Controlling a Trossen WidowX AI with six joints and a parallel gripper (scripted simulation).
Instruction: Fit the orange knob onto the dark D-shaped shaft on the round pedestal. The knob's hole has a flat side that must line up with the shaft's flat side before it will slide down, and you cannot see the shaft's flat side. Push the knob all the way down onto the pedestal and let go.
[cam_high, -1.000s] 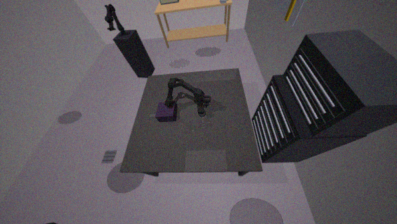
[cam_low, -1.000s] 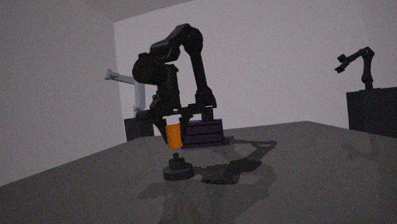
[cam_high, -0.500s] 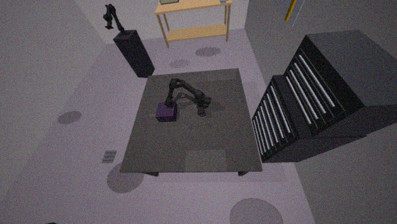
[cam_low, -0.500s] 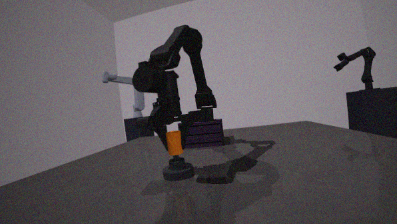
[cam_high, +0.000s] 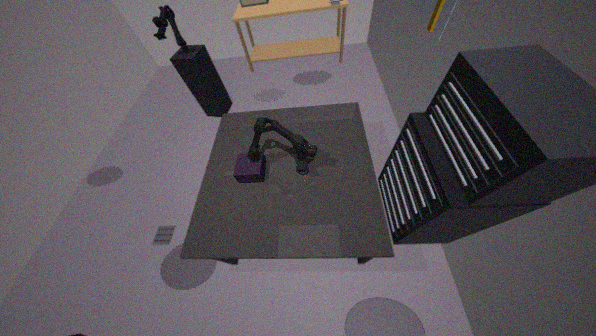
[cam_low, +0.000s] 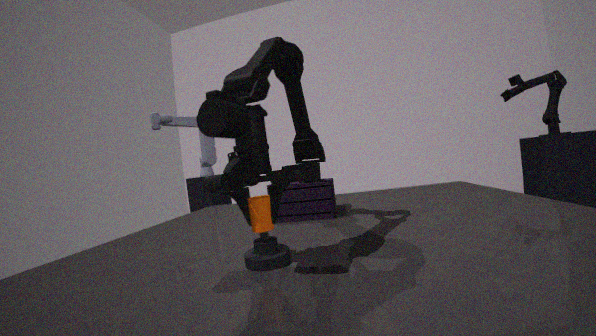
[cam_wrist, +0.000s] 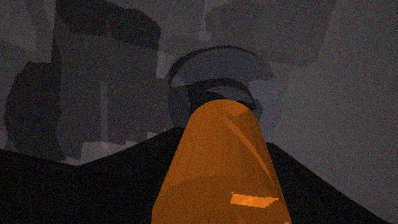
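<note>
Right now the orange knob is 2 cm above my gripper tip. Also, from my gripper tip: D-shaped shaft 4 cm below.
</note>
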